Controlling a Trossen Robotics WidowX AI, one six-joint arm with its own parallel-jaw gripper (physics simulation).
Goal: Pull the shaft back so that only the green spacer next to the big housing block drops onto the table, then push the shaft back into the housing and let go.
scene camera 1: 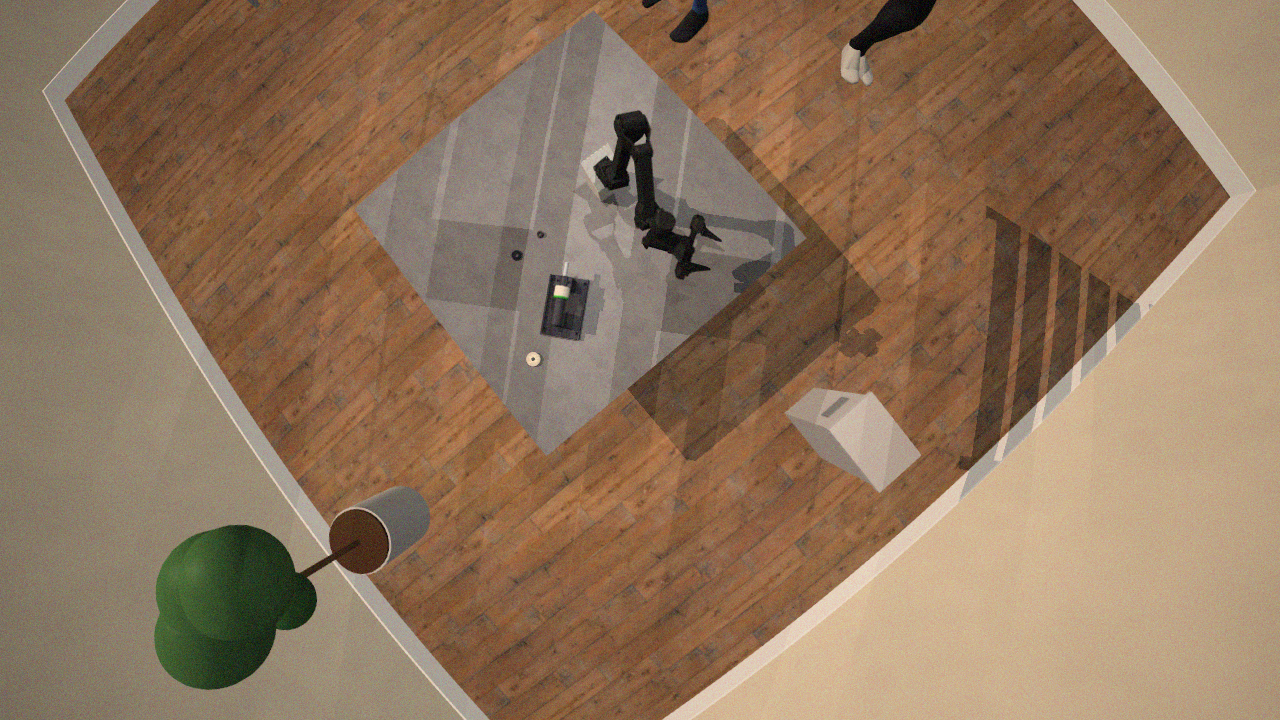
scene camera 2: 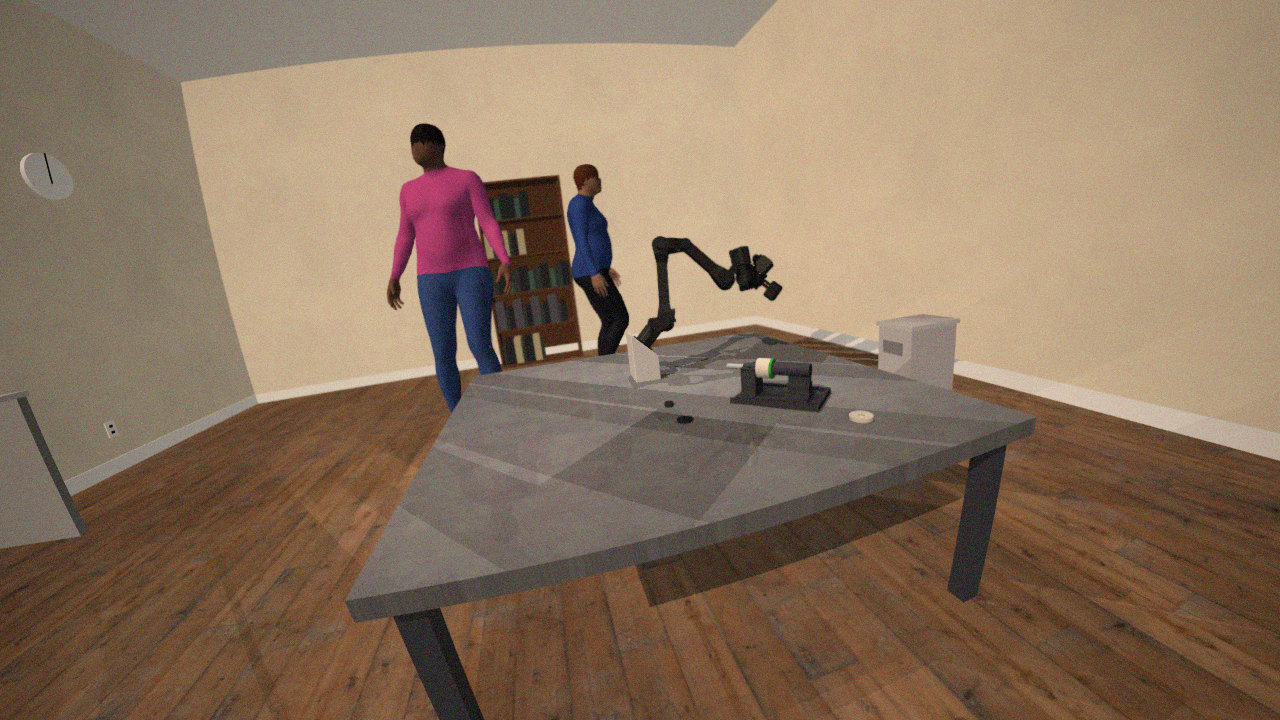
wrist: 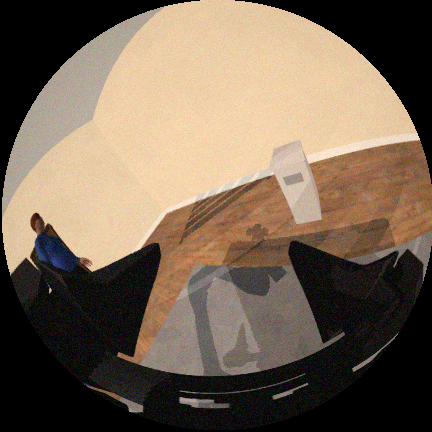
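Seen in the pictures: gripper, fingertip midpoint: (scene camera 1: pixel 715 255) (scene camera 2: pixel 766 281) (wrist: pixel 226 249); arm's base, origin of the base link: (scene camera 1: pixel 604 169) (scene camera 2: pixel 642 343).
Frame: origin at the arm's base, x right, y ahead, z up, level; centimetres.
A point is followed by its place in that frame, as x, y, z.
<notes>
The dark fixture (scene camera 1: pixel 584 308) (scene camera 2: pixel 780 402) stands on the table. Its big dark housing block (scene camera 1: pixel 557 311) (scene camera 2: pixel 799 385) is at one end. The green spacer (scene camera 1: pixel 560 296) @[-25.0, 41.1, -1.2] (scene camera 2: pixel 770 368) @[-23.1, 43.3, -3.0] shows as a thin band between the dark cylindrical part and a wider cream spacer (scene camera 1: pixel 561 289) (scene camera 2: pixel 762 368). The pale shaft (scene camera 1: pixel 565 267) @[-17.6, 33.2, -3.0] (scene camera 2: pixel 733 365) @[-17.2, 33.6, -3.3] sticks out past the cream spacer, away from the housing. My gripper (scene camera 1: pixel 713 254) @[-51.1, -4.0, 15.5] (scene camera 2: pixel 771 275) @[-51.1, -4.0, 15.5] (wrist: pixel 226 249) @[-51.1, -4.0, 15.5] is open and empty, high above the table and well apart from the fixture, which does not show in the wrist view.
A cream ring (scene camera 1: pixel 528 360) @[-32.8, 66.7, -10.9] (scene camera 2: pixel 853 417) @[-31.1, 65.2, -10.8] lies beyond the fixture's housing end. Two small dark pieces (scene camera 1: pixel 516 259) @[0.6, 45.8, -11.2] (scene camera 2: pixel 684 419) @[2.5, 46.2, -11.0] lie on the table on the shaft side. A white wedge-shaped panel (scene camera 1: pixel 591 168) @[2.3, 3.9, 2.0] (scene camera 2: pixel 642 361) @[2.2, 6.3, -4.7] stands by my arm's base. Two people stand beyond the table.
</notes>
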